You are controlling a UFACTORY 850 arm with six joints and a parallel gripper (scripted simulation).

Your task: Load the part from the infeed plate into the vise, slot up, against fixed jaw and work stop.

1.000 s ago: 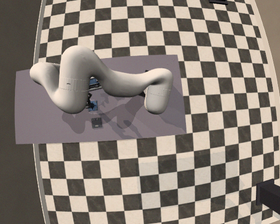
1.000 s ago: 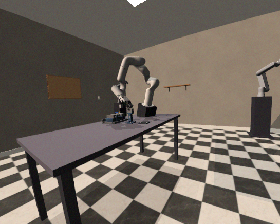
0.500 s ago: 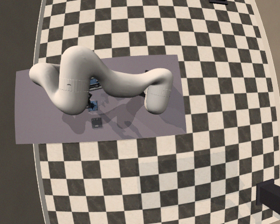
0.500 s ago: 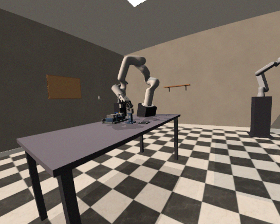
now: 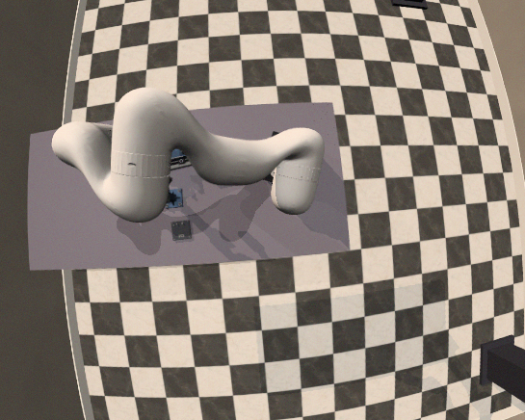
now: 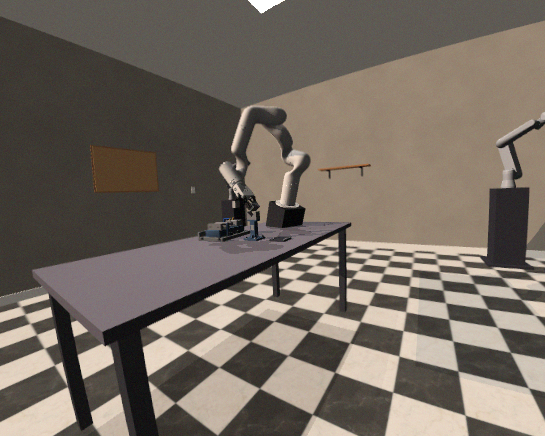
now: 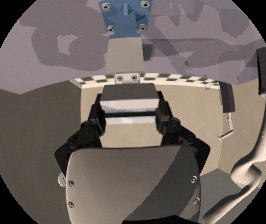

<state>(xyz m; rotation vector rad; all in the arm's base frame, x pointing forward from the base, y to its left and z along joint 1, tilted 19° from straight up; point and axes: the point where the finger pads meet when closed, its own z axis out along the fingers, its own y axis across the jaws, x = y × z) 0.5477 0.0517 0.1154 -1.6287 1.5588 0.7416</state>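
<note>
My hand is right at the part. The rest, counted from my hand: vise (23 cm to the right, 15 cm below, 1 cm behind); then air cylinder rod (24 cm to the right, 12 cm below, 3 cm behind).
</note>
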